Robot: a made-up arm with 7 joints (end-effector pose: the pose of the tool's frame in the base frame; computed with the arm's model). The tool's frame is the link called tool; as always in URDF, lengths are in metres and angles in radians. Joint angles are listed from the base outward.
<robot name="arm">
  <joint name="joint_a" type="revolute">
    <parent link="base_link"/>
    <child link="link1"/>
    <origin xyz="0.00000 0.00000 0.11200" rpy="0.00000 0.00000 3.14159"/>
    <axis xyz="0 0 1"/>
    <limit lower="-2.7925" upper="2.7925"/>
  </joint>
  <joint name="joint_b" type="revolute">
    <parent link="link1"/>
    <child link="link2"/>
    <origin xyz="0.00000 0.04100 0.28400" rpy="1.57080 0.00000 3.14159"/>
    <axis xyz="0 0 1"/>
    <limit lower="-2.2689" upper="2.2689"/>
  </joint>
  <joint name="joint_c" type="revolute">
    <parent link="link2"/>
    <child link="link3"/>
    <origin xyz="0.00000 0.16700 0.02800" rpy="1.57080 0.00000 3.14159"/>
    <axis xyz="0 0 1"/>
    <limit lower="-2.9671" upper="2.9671"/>
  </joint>
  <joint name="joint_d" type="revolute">
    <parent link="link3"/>
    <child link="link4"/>
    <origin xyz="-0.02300 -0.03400 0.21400" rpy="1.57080 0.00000 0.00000"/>
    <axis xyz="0 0 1"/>
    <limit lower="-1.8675" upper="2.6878"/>
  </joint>
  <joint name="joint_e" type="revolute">
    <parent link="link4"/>
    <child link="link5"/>
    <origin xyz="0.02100 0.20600 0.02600" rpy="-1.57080 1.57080 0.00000"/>
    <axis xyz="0 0 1"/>
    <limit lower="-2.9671" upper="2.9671"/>
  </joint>
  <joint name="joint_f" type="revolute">
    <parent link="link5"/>
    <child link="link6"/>
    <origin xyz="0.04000 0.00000 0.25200" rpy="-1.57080 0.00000 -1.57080"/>
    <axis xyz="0 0 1"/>
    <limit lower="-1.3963" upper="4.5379"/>
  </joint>
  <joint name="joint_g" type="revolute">
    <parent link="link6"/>
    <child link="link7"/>
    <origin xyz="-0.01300 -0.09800 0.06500" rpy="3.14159 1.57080 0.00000"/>
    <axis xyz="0 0 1"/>
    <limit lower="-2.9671" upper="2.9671"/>
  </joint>
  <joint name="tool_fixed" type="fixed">
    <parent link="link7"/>
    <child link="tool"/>
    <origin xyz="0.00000 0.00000 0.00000" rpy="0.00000 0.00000 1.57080"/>
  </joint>
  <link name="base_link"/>
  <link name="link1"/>
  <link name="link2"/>
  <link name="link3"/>
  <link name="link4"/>
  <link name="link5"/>
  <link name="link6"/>
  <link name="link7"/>
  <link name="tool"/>
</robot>
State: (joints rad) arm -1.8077 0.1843 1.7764 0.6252 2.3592 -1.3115 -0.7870
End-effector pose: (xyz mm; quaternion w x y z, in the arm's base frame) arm 256.4 344.1 1108.0 0.4051 -0.0770 -0.9110 -0.0107
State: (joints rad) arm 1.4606 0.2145 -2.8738 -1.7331 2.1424 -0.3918 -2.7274
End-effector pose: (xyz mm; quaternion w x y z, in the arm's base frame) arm 134.2 448.0 837.2 0.3595 -0.4322 0.7411 -0.3671
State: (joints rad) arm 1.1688 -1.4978 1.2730 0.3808 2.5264 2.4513 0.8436
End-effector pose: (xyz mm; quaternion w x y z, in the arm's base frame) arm 82.0 729.5 470.6 0.1645 0.1954 -0.8838 -0.3920
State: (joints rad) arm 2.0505 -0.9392 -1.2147 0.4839 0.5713 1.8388 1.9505
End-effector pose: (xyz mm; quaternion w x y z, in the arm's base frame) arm -50.6 691.1 874.5 0.8951 -0.4436 -0.0428 0.0156
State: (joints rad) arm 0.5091 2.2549 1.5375 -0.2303 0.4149 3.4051 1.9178
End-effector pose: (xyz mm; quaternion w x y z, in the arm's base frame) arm -469.5 -373.0 -47.9 0.0330 -0.2710 0.3772 -0.8850
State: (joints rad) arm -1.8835 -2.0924 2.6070 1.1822 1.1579 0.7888 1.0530
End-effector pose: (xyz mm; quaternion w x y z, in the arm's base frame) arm 14.7 -726.8 513.7 0.9599 0.2078 -0.1764 0.0659
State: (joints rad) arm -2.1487 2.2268 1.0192 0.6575 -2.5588 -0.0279 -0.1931
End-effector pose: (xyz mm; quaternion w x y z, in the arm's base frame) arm 600.7 462.2 -112.4 0.6051 -0.7568 -0.1767 0.1732
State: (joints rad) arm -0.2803 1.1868 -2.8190 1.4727 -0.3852 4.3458 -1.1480
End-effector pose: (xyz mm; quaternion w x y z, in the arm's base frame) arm -552.4 13.2 144.4 0.8776 -0.1013 0.0485 -0.4660
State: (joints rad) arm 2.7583 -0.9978 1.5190 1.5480 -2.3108 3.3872 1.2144
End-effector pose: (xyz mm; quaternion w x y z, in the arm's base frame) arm -452.9 -159.3 750.8 0.2240 0.6078 0.0623 0.7593
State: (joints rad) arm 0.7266 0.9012 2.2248 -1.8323 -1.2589 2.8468 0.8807
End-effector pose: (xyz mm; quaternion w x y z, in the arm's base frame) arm 197.5 -287.5 594.0 0.3579 0.4771 0.7863 -0.1614
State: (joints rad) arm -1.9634 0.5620 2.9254 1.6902 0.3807 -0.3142 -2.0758
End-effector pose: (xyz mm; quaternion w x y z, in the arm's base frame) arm 294.8 523.3 326.1 0.3545 -0.0912 -0.8718 0.3256
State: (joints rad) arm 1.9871 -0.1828 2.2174 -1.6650 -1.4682 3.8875 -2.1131
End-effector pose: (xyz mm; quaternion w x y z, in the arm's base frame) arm 207.4 364.1 580.2 0.6271 0.6155 -0.1902 0.4378
